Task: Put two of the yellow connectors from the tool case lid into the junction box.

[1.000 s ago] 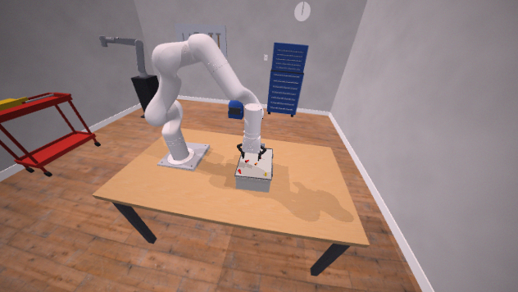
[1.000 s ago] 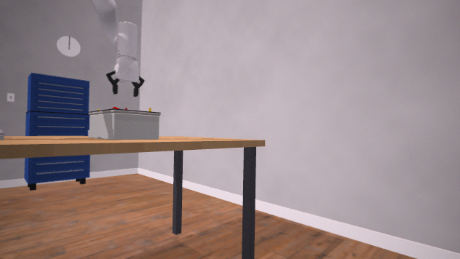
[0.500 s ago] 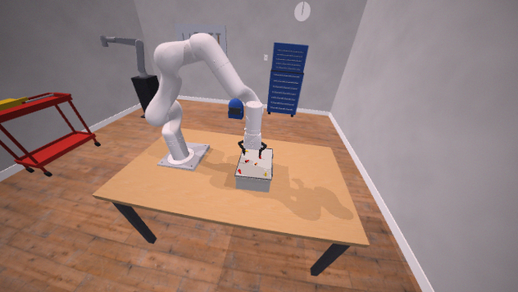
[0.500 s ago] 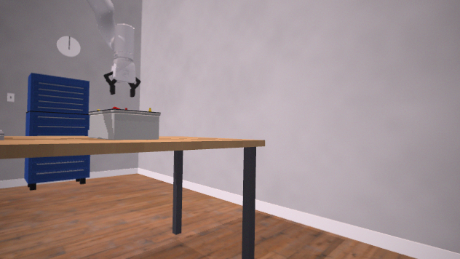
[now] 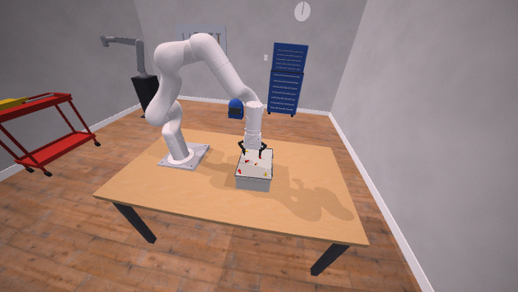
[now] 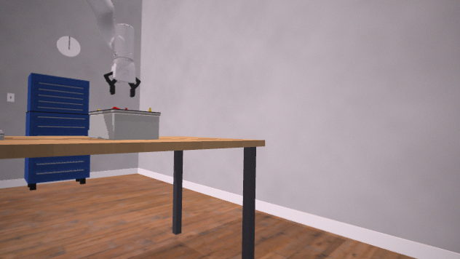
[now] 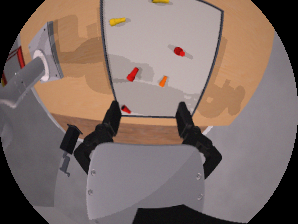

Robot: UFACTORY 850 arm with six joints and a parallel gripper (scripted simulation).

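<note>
Now: the grey tool case 120 mm below my hand, 40 mm to the left of it and 20 mm ahead of it. The rest, counted from my hand: red connector (80 mm to the right, 80 mm below, 60 mm behind).
</note>
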